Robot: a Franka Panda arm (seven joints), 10 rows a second.
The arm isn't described. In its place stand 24 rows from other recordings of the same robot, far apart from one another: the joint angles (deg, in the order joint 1, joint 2, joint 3, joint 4, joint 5, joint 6, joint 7), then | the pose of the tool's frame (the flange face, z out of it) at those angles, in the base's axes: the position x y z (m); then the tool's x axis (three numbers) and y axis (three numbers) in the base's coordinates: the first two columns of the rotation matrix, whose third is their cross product.
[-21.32 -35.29 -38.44 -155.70 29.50 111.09 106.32] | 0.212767 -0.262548 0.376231 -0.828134 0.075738 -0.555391 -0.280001 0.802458 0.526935
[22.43 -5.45 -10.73 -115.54 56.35 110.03 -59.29] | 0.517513 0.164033 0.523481 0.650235 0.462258 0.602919 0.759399 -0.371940 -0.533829
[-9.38 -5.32 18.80 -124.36 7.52 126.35 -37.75] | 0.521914 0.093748 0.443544 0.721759 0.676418 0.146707 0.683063 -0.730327 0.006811
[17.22 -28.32 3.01 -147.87 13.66 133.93 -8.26] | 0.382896 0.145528 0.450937 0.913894 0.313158 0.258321 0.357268 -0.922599 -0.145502
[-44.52 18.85 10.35 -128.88 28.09 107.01 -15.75] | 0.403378 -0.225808 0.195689 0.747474 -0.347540 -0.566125 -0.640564 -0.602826 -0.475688
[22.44 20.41 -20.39 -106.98 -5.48 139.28 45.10] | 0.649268 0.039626 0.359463 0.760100 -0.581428 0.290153 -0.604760 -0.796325 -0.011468
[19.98 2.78 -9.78 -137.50 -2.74 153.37 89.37] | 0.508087 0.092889 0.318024 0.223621 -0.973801 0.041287 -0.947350 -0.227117 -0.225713
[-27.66 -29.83 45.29 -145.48 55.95 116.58 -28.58] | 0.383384 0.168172 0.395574 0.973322 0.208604 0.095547 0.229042 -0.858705 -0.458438
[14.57 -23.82 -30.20 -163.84 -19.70 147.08 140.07] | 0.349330 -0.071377 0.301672 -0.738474 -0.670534 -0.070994 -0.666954 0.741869 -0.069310
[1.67 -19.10 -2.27 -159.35 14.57 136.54 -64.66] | 0.364668 -0.000199 0.303793 0.600813 0.790106 0.121470 0.798042 -0.584016 -0.148507
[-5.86 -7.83 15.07 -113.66 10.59 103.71 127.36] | 0.505953 0.103009 0.520042 -0.518397 -0.850812 -0.085922 -0.853086 0.507575 0.120880
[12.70 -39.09 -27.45 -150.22 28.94 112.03 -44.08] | 0.347548 -0.060300 0.455022 0.894222 0.245651 0.374196 0.432131 -0.691786 -0.578528
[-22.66 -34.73 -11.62 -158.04 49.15 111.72 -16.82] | 0.303982 -0.140352 0.396805 0.802532 -0.582366 -0.129586 -0.451844 -0.451453 -0.769433
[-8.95 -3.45 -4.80 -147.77 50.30 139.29 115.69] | 0.421716 -0.100388 0.275860 -0.949271 -0.098635 -0.298590 -0.223914 0.878704 0.421595
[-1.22 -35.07 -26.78 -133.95 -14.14 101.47 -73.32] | 0.320550 -0.221848 0.528646 0.608172 0.793570 0.019303 0.793772 -0.608188 -0.005698
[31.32 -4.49 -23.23 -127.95 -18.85 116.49 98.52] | 0.497592 0.050952 0.393481 0.169517 -0.951263 0.257609 -0.983507 -0.146561 0.105988
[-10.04 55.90 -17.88 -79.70 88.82 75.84 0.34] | 0.666316 -0.154130 0.169468 0.665623 -0.179643 -0.724344 -0.728587 0.053717 -0.682844
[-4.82 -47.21 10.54 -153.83 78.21 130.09 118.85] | 0.344039 0.065323 0.525498 -0.624004 -0.005449 -0.781402 -0.564765 0.694247 0.446163
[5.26 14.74 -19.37 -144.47 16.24 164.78 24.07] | 0.451959 -0.136856 0.197544 0.599693 -0.793947 0.100079 -0.791933 -0.606778 -0.068276
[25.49 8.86 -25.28 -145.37 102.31 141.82 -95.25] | 0.433075 -0.007864 0.204354 0.859134 -0.102176 0.501446 0.213190 -0.819331 -0.532209
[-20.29 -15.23 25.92 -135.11 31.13 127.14 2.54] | 0.472497 0.068472 0.434006 0.962689 -0.266473 0.047143 -0.234988 -0.909575 -0.342715
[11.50 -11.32 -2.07 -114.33 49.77 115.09 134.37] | 0.510469 0.129443 0.587579 -0.734381 -0.356906 -0.577324 -0.658869 0.579161 0.480067
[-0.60 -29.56 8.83 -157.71 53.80 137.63 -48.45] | 0.371224 0.055972 0.384983 0.888888 0.189617 0.417042 0.370909 -0.832182 -0.412189
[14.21 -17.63 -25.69 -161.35 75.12 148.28 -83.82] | 0.352454 -0.075876 0.278267 0.845973 -0.055892 0.530288 0.240894 -0.847162 -0.473590
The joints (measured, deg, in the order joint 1, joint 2, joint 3, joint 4, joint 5, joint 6, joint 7), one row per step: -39.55 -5.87 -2.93 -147.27 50.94 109.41 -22.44; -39.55 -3.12 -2.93 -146.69 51.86 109.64 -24.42; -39.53 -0.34 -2.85 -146.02 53.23 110.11 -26.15; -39.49 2.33 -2.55 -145.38 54.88 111.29 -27.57; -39.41 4.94 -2.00 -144.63 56.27 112.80 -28.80; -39.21 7.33 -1.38 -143.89 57.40 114.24 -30.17; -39.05 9.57 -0.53 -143.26 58.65 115.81 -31.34; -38.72 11.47 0.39 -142.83 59.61 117.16 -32.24; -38.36 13.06 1.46 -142.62 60.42 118.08 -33.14; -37.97 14.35 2.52 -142.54 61.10 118.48 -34.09; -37.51 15.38 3.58 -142.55 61.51 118.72 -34.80
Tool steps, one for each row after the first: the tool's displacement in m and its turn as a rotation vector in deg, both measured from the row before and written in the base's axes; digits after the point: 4 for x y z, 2 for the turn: 0.0019 -0.0014 -0.0151 0.97 -0.12 0.39; 0.0027 -0.0015 -0.0149 0.96 -0.16 -0.18; 0.0035 -0.0014 -0.0148 0.44 -0.05 -0.71; 0.0046 -0.0006 -0.0144 -0.03 0.11 -0.47; 0.0049 0.0009 -0.0133 -0.25 -0.03 0.06; 0.0050 0.0025 -0.0130 -0.26 0.06 -0.02; 0.0048 0.0054 -0.0117 -0.14 0.23 0.40; 0.0044 0.0085 -0.0104 0.18 0.15 0.88; 0.0038 0.0103 -0.0086 0.52 -0.04 1.23; 0.0035 0.0113 -0.0070 0.56 0.05 1.45
